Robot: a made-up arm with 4 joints.
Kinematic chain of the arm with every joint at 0, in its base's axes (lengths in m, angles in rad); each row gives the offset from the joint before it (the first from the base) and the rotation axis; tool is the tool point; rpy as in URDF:
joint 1: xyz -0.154 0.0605 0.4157 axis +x
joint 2: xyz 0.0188 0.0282 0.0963 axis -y
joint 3: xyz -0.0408 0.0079 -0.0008 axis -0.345 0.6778 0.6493
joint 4: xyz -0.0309 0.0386 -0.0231 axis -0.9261 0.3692 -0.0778
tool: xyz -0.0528 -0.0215 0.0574 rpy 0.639 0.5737 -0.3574
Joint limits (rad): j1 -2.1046..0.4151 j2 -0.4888..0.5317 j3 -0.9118..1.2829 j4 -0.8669..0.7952
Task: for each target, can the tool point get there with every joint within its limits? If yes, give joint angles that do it. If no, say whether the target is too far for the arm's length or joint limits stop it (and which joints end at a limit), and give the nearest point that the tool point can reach.
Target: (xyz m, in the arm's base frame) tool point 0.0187 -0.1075 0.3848
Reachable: no: joint limits stop it (at a limit: joint 1, joint 2, joint 3, joint 4) | nearest point -0.1874 0.0138 0.3480 | short by 0.242 m
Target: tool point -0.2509 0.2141 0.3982
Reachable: yes | joints -1.0400 0.1707 0.0529 0.6406
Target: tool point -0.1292 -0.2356 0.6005
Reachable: no: too far | nearest point -0.1686 -0.0379 0.5761 | short by 0.203 m
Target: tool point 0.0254 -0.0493 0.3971
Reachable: no: joint limits stop it (at a limit: joint 1, joint 2, joint 3, joint 4) | nearest point -0.1874 0.0138 0.3480 | short by 0.227 m
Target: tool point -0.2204 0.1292 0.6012
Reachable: yes | joints -0.0691 -0.3651 0.3696 0.2364
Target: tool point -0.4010 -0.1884 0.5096
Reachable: no: too far | nearest point -0.2454 -0.0085 0.5313 | short by 0.239 m
